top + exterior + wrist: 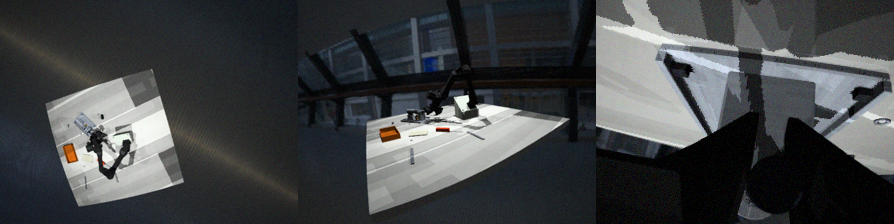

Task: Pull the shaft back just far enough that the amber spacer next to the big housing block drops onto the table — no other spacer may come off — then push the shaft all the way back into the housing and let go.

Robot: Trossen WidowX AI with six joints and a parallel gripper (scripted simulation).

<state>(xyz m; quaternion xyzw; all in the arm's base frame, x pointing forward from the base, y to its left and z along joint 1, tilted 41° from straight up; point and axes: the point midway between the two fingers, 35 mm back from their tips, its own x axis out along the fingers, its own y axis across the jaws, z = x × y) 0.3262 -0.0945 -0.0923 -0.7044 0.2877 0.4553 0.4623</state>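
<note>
Right now the thin shaft is 4 cm ahead of my gripper tip, 5 cm to the right of it and 3 cm above it. The rest, counted from my gripper tip: cream card: 16 cm ahead, 25 cm to the left, 5 cm below; then dark object: 14 cm behind, 15 cm to the right, 3 cm below; then spacer: 7 cm ahead, 10 cm to the right, 3 cm below.
</note>
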